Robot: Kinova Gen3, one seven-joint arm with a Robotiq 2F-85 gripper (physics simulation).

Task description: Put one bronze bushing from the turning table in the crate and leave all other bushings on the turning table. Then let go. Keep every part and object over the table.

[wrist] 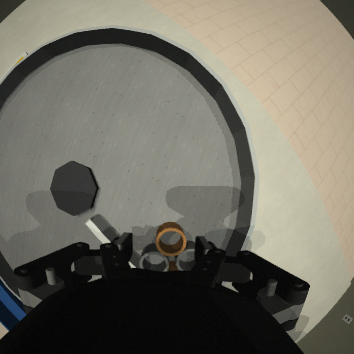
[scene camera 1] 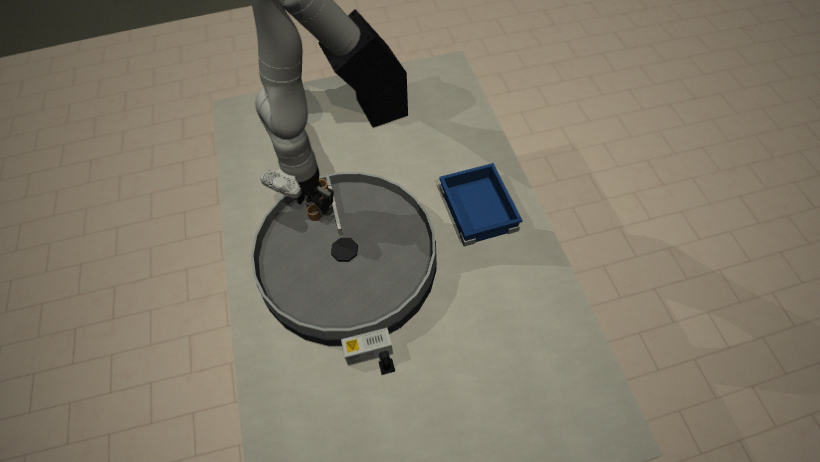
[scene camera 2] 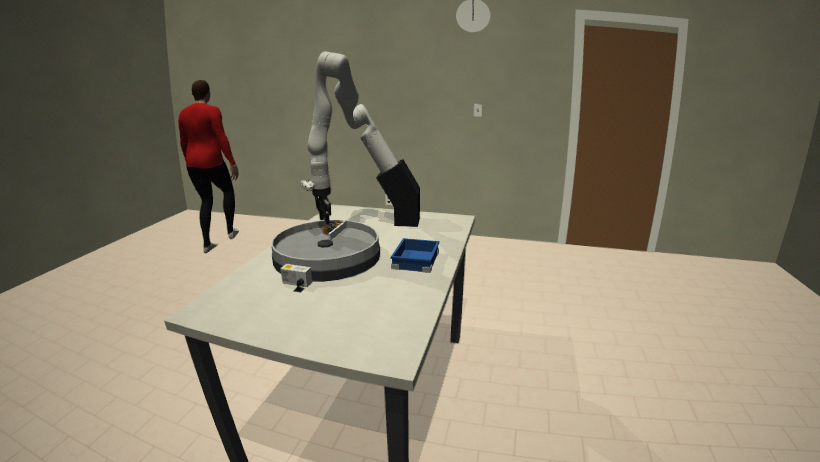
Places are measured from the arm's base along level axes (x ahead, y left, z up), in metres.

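Pixels of known places: gripper, between the fingertips: [wrist: 163, 244] [scene camera 1: 312, 206] [scene camera 2: 324, 222]; arm's base, origin of its link: [scene camera 1: 344, 39] [scene camera 2: 389, 167].
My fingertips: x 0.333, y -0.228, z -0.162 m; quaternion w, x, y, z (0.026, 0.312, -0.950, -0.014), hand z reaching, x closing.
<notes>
Ahead of a thing's pixels: the offset from my fingertips to its top centre. "spot": to the spot under its first point.
The turning table {dz -0.044, dx +0.113, dy +0.032 m} [scene camera 1: 344, 298] [wrist: 130, 115] is a grey round tray with a raised rim. A bronze bushing [scene camera 1: 313, 212] [scene camera 2: 326, 229] [wrist: 171, 240] stands upright on it, between the fingertips' sides in the wrist view. Two grey bushings, one left [wrist: 154, 262] and one right [wrist: 186, 261], stand behind it, partly hidden. Another bronze bushing {dz -0.027, dx -0.076, dy +0.043 m} [scene camera 1: 323, 183] shows near the rim. My gripper [scene camera 1: 317, 203] [scene camera 2: 325, 221] [wrist: 163, 244] is open and empty, low over the cluster; whether it touches a bushing is unclear. The blue crate {dz -0.055, dx +0.113, dy +0.389 m} [scene camera 1: 493, 230] [scene camera 2: 412, 264] stands apart on the right, empty.
A white divider bar {spot: dz -0.023, dx +0.032, dy +0.045 m} [scene camera 1: 336, 215] [wrist: 101, 231] runs beside the bushings towards the dark hub {dz -0.044, dx +0.113, dy +0.032 m} [scene camera 1: 344, 249] [wrist: 74, 188]. A control box {spot: dz -0.046, dx +0.353, dy -0.008 m} [scene camera 1: 367, 346] [scene camera 2: 296, 275] stands at the turning table's front. A person in red [scene camera 2: 200, 137] stands beyond the table at the left.
</notes>
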